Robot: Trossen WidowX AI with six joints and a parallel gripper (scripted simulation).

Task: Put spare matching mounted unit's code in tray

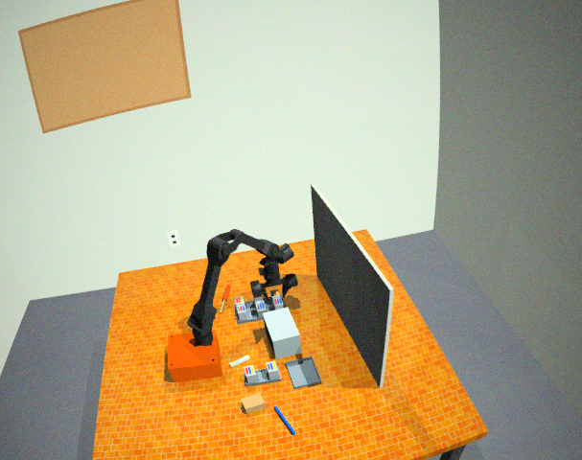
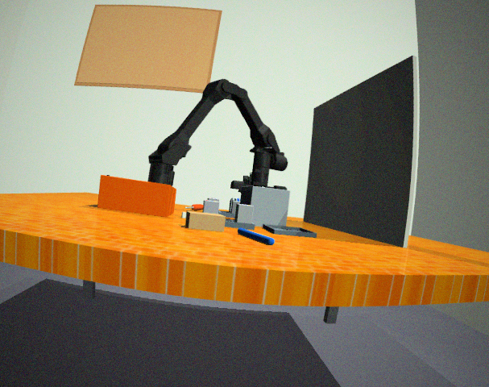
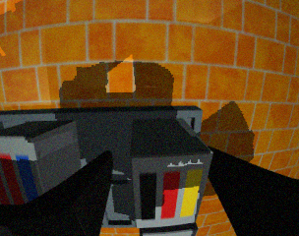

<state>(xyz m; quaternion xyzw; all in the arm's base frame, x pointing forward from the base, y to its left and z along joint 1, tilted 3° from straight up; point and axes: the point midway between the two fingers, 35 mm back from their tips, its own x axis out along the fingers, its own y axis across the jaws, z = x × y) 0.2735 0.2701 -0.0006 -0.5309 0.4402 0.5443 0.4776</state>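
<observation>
The dark grey tray is 80 mm ahead of my gripper tip, 410 mm to the right of it and 10 mm below it. Round my gripper tip: mounted unit (20 mm ahead, 230 mm to the right, 30 mm above); grey spare (20 mm above); tall white panel (270 mm ahead, 180 mm to the right, 210 mm above).
</observation>
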